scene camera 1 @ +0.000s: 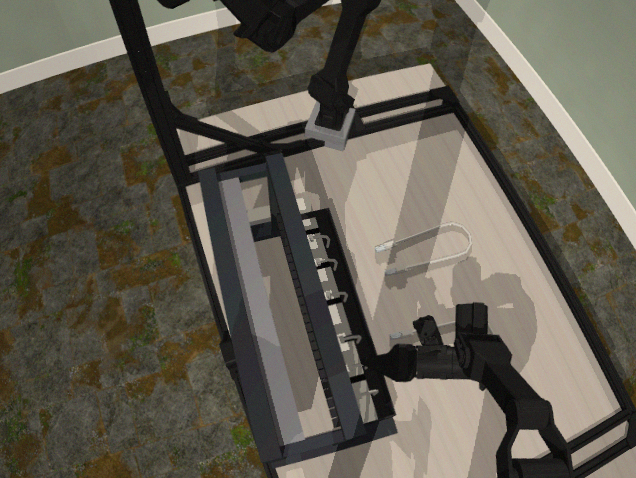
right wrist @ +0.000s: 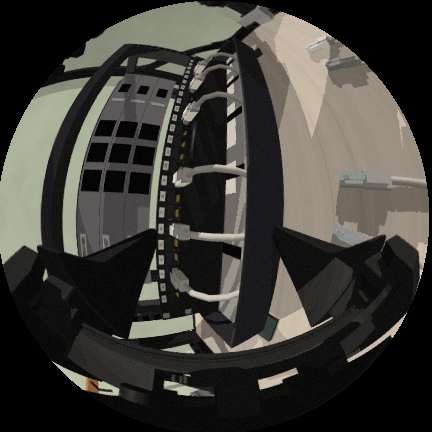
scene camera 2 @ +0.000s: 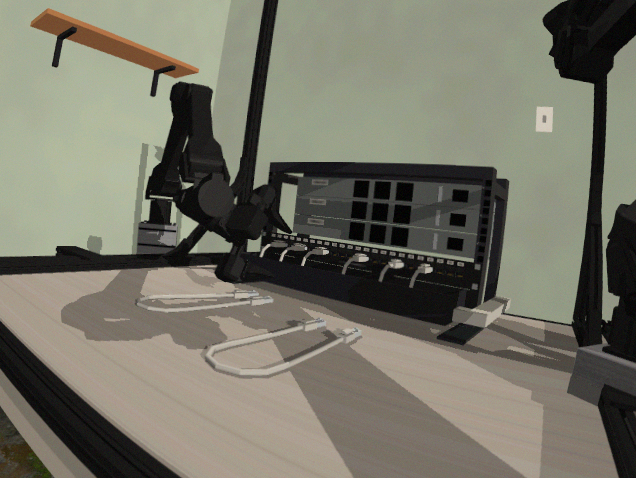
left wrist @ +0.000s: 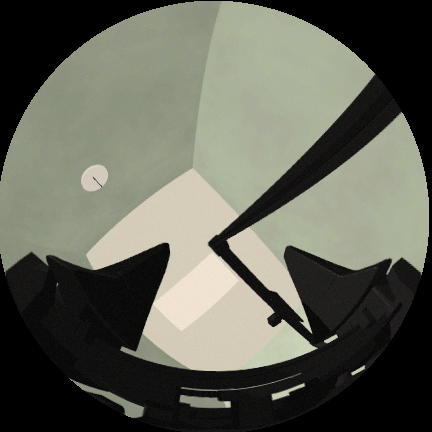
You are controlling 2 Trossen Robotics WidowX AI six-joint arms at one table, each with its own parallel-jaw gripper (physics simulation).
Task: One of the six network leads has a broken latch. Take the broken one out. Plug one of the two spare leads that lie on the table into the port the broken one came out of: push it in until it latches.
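Places are measured from the left arm's base along level axes (x right, y back, z down), in metres.
Pixels of known places: left gripper, fingertip midpoint: [left wrist: 229,251]; right gripper, fingertip midpoint: [scene camera 1: 369,360] [right wrist: 215,233] [scene camera 2: 282,254]; left arm's base, origin of the base link: [scene camera 1: 330,118]; right arm's base, origin of the base link: [scene camera 2: 159,223].
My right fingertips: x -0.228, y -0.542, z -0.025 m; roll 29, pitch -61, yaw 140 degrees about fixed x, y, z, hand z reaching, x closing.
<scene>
Ahead of a thing's pixels: the offset from my right fingertips to its top centre. "pt": to the spot under its first point.
The network rack @[dx +0.143, dy +0.042, dz -0.187 m] [scene camera 1: 233,318] [scene camera 2: 383,168] [right wrist: 267,165] holds a row of six white leads plugged along its lower panel; plugs show in the right wrist view, among them a middle plug @[pt dx +0.029, dy -0.020, dz -0.014 m] [right wrist: 181,230], an upper neighbour @[pt dx +0.055, dy +0.020, dz -0.016 m] [right wrist: 182,177] and a lowest plug @[pt dx +0.003, dy -0.063, dz -0.016 m] [right wrist: 179,280]. I cannot tell which latch is broken. One spare lead @[pt dx -0.161, dy +0.344, dz +0.072 m] [scene camera 1: 469,241] [scene camera 2: 246,372] lies looped on the table; the other spare lead [scene camera 1: 397,336] [scene camera 2: 261,301] [right wrist: 378,179] is partly hidden by the right arm in scene camera 1. My right gripper [right wrist: 215,233] is open before the plug row, holding nothing. My left gripper [left wrist: 229,251] is open and empty, away from the leads, facing the ceiling.
The rack's dark front bar stands between the leads' cables and the table. A pale block [scene camera 2: 480,314] and a dark flat pad [scene camera 2: 457,333] [right wrist: 270,327] are by the rack's end. A black frame post [scene camera 1: 149,87] [scene camera 2: 259,82] rises at the table edge.
</scene>
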